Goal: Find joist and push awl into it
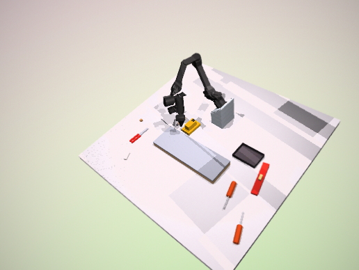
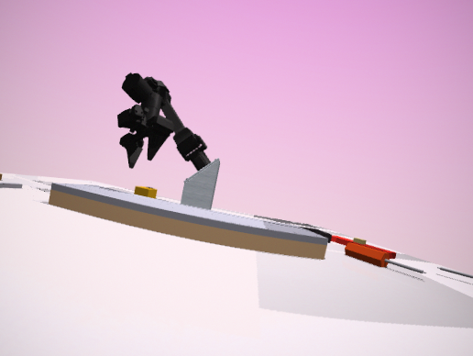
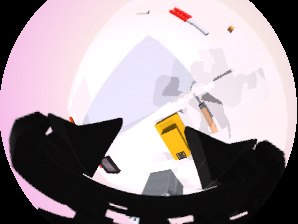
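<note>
Now: the stud finder 90 mm behind my gripper tip and 70 mm below it. The rest, counted from my gripper tip: awl 110 mm below, 100 mm to the right, 40 mm behind; then small tan block 340 mm to the right, 130 mm ahead, 110 mm below; then small white piece 400 mm ahead, 140 mm to the right, 110 mm below.
</note>
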